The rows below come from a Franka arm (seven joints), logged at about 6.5 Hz.
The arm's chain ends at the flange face. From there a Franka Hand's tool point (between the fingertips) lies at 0.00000 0.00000 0.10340 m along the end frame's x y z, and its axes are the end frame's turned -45 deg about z.
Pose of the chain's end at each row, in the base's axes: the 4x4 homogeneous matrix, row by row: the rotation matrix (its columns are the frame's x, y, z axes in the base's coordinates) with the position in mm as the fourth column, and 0 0 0 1 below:
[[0.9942 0.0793 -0.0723 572.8], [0.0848 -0.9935 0.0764 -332.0], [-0.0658 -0.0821 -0.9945 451.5], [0 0 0 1]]
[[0.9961 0.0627 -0.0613 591.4], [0.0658 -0.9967 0.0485 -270.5], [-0.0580 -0.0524 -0.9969 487.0], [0 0 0 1]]
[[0.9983 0.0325 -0.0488 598.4], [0.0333 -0.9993 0.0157 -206.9], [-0.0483 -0.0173 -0.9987 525.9], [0 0 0 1]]
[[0.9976 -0.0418 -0.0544 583.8], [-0.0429 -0.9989 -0.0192 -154.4], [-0.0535 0.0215 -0.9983 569.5], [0 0 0 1]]
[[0.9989 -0.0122 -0.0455 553.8], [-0.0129 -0.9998 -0.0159 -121.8], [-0.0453 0.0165 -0.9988 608.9], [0 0 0 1]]
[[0.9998 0.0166 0.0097 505.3], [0.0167 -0.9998 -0.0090 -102.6], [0.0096 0.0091 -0.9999 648.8], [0 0 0 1]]
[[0.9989 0.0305 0.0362 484.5], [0.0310 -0.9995 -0.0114 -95.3], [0.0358 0.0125 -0.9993 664.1], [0 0 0 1]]
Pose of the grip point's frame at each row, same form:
[[0.6469 0.7591 -0.0723 565.3], [0.7625 -0.6425 0.0764 -324.1], [0.0115 -0.1046 -0.9945 348.7], [0 0 0 1]]
[[0.6600 0.7487 -0.0613 585.1], [0.7513 -0.6582 0.0485 -265.5], [-0.0040 -0.0781 -0.9969 383.9], [0 0 0 1]]
[[0.6829 0.7289 -0.0488 593.4], [0.7302 -0.6831 0.0157 -205.3], [-0.0219 -0.0464 -0.9987 422.6], [0 0 0 1]]
[[0.7350 0.6759 -0.0544 578.2], [0.6760 -0.7367 -0.0192 -156.4], [-0.0530 -0.0226 -0.9983 466.3], [0 0 0 1]]
[[0.7150 0.6977 -0.0455 549.1], [0.6978 -0.7161 -0.0159 -123.4], [-0.0437 -0.0204 -0.9988 505.6], [0 0 0 1]]
[[0.6952 0.7187 0.0097 506.3], [0.7188 -0.6952 -0.0090 -103.5], [0.0004 0.0132 -0.9999 545.4], [0 0 0 1]]
[[0.6848 0.7279 0.0362 488.2], [0.7287 -0.6848 -0.0114 -96.5], [0.0165 0.0342 -0.9993 560.8], [0 0 0 1]]

